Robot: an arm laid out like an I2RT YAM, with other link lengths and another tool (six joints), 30 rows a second.
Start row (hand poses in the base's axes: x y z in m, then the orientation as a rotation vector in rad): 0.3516 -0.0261 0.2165 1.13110 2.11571 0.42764
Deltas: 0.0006 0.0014 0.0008 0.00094 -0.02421 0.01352; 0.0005 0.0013 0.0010 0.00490 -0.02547 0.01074; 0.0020 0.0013 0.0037 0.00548 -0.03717 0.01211; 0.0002 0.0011 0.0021 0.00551 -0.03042 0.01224; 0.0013 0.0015 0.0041 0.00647 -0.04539 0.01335; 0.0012 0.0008 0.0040 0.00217 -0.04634 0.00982; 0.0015 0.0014 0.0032 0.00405 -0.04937 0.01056
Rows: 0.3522 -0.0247 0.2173 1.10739 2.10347 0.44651; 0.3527 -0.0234 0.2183 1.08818 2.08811 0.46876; 0.3547 -0.0221 0.2220 1.06272 2.06316 0.49724; 0.3549 -0.0210 0.2241 1.04017 2.04388 0.52245; 0.3562 -0.0195 0.2282 1.01025 2.01178 0.55505; 0.3574 -0.0187 0.2322 0.98068 1.97671 0.58092; 0.3589 -0.0173 0.2354 0.95017 1.93887 0.60963
